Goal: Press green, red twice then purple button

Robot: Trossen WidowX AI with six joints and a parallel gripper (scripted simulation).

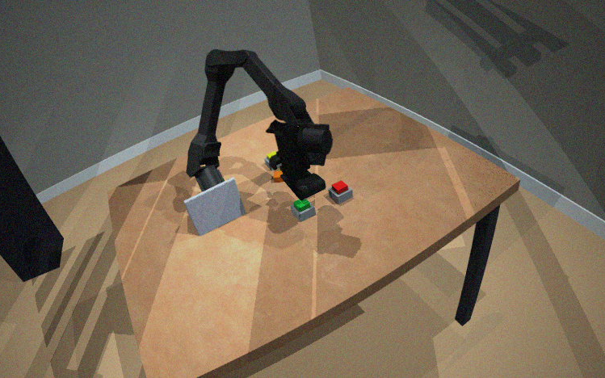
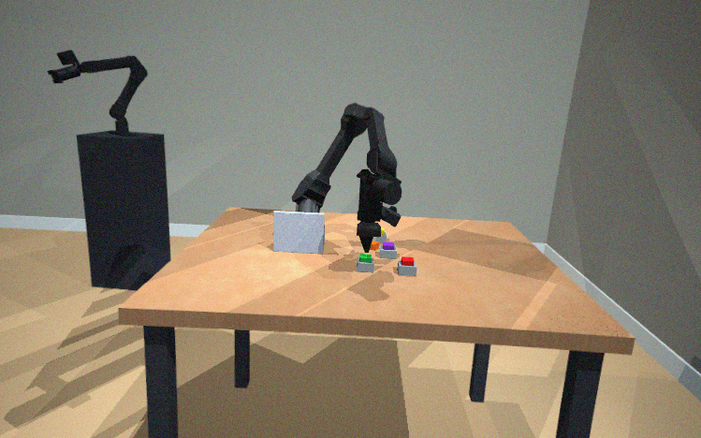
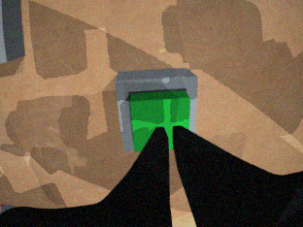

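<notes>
Right now my gripper tip is 2 cm above the green button. The rest, counted from my gripper tip: purple button: 13 cm to the left, 5 cm ahead, 2 cm below; then small orange block: 19 cm to the left, 4 cm below; then red button: 11 cm ahead, 2 cm below, 1 cm to the left.
</notes>
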